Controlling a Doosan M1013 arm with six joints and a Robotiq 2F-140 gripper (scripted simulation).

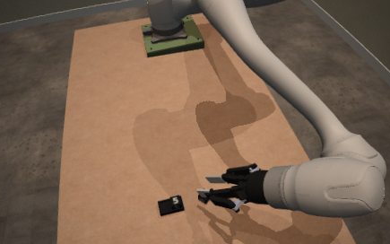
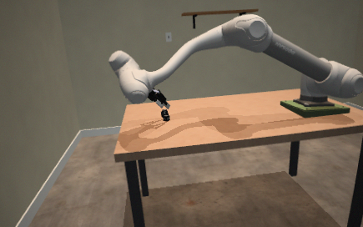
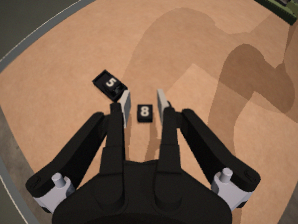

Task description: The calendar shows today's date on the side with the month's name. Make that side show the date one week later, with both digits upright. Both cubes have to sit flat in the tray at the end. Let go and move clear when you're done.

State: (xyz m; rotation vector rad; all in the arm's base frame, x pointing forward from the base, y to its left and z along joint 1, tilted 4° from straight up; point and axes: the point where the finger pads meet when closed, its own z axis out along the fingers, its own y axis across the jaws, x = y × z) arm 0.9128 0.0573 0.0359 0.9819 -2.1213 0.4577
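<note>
Right now the black cube is 10 mm behind my hand, 10 mm to the right of it and 90 mm below it.
</note>
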